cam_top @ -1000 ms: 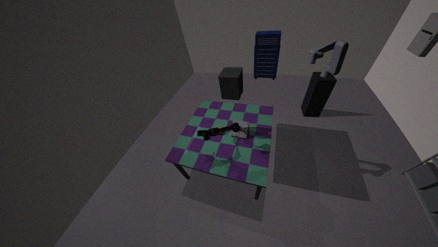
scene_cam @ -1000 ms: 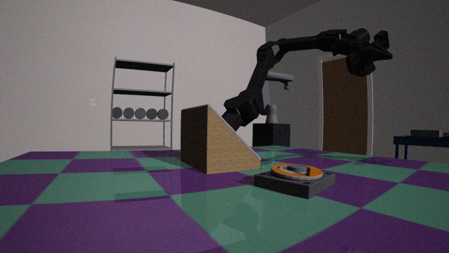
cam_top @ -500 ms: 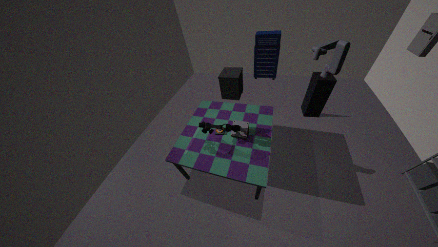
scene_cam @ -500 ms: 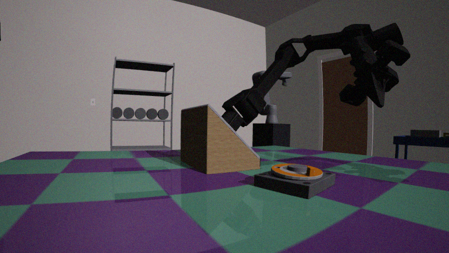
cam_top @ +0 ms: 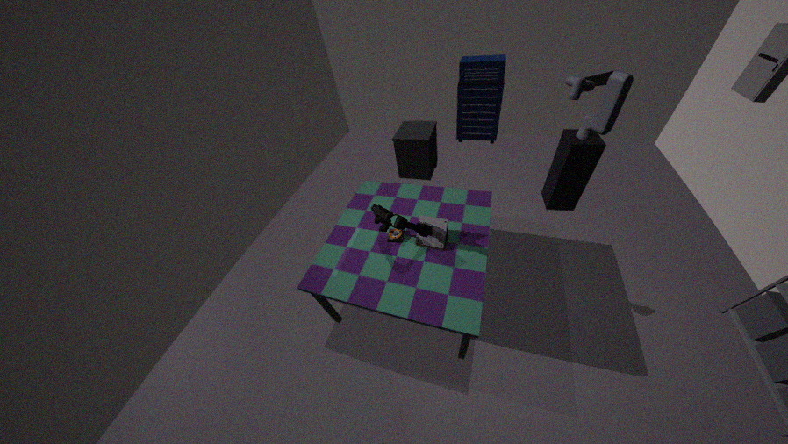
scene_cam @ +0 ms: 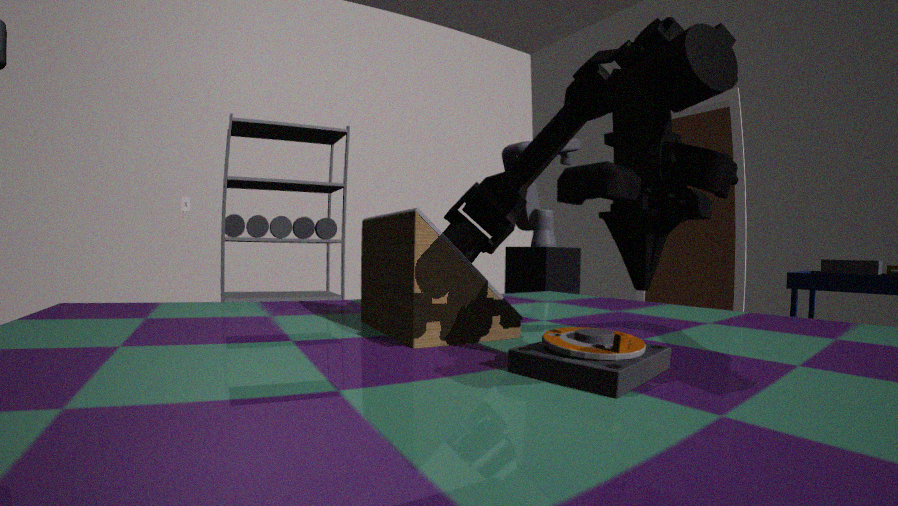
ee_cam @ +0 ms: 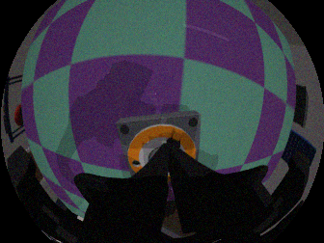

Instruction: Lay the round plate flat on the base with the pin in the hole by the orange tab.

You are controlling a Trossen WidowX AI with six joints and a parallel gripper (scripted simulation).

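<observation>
Now: gripper tip 3 cm past the round plate, 1 cm to the left of it and 5 cm above it. Also, from my gripper tip: dark grey square base (5 cm behind, 6 cm below).
</observation>
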